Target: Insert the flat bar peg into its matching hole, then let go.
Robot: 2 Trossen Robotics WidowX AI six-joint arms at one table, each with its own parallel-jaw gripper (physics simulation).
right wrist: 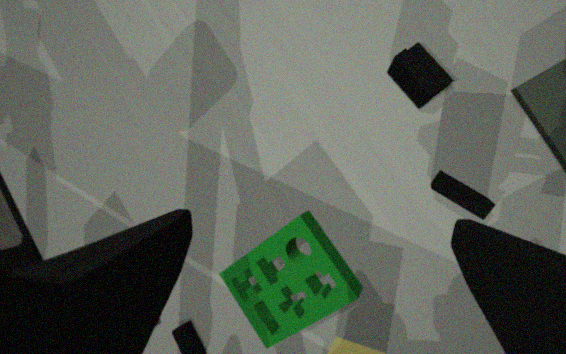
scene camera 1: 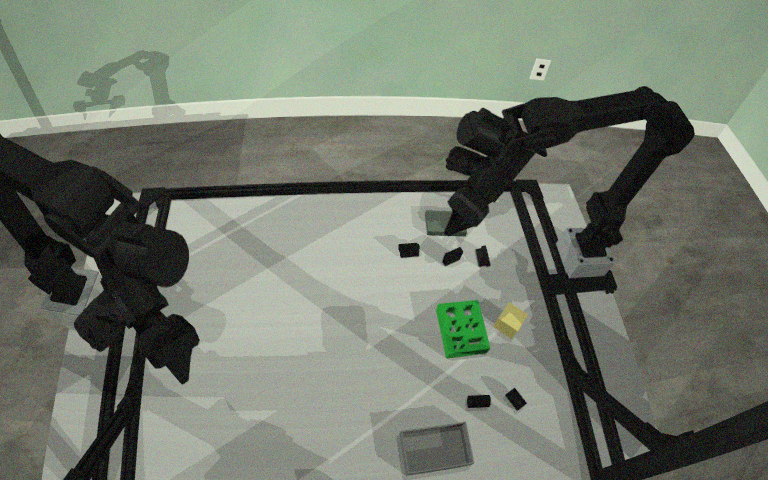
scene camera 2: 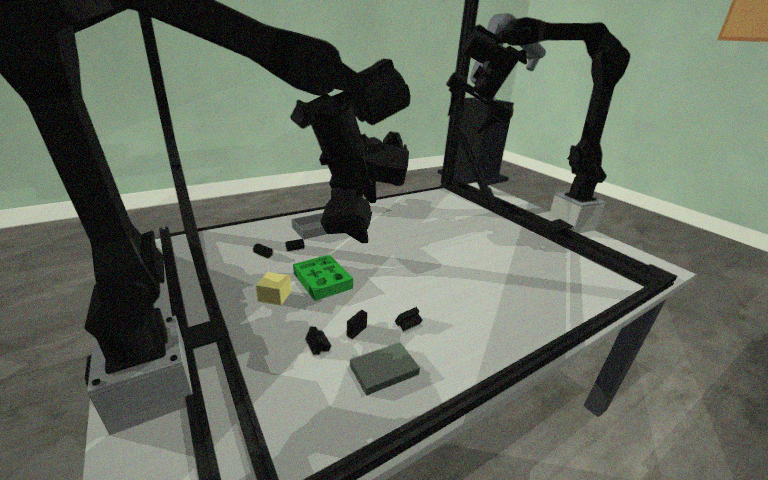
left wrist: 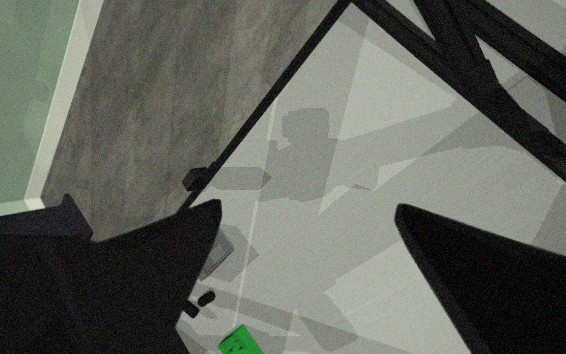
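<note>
The black peg that looks like the flat bar (scene camera 1: 453, 255) (scene camera 2: 356, 323) (right wrist: 463, 195) is a thin slab on the table, between two other black pegs. The green board (scene camera 1: 462, 329) (scene camera 2: 323, 277) (left wrist: 241, 341) (right wrist: 295, 280) has several shaped holes. Its plain rectangular slot (scene camera 1: 475, 340) (scene camera 2: 307, 264) (right wrist: 266, 317) is empty. My right gripper (scene camera 1: 451, 230) (scene camera 2: 360, 236) (right wrist: 321, 227) is open and empty, hanging above the table; in the right wrist view the board shows low between its fingers and the bar near the right fingertip. My left gripper (scene camera 1: 180, 370) (left wrist: 307, 209) is open and empty, far left in scene camera 1.
Other black pegs (scene camera 1: 408, 249) (scene camera 1: 482, 256) (scene camera 1: 478, 401) (scene camera 1: 515, 399) lie around the board. A yellow block (scene camera 1: 510, 320) (scene camera 2: 274, 288) sits beside it. A grey-green slab (scene camera 2: 385, 367) lies near the flat peg. A grey tray (scene camera 1: 434, 448) stands beyond the far pegs. Black rails edge the table.
</note>
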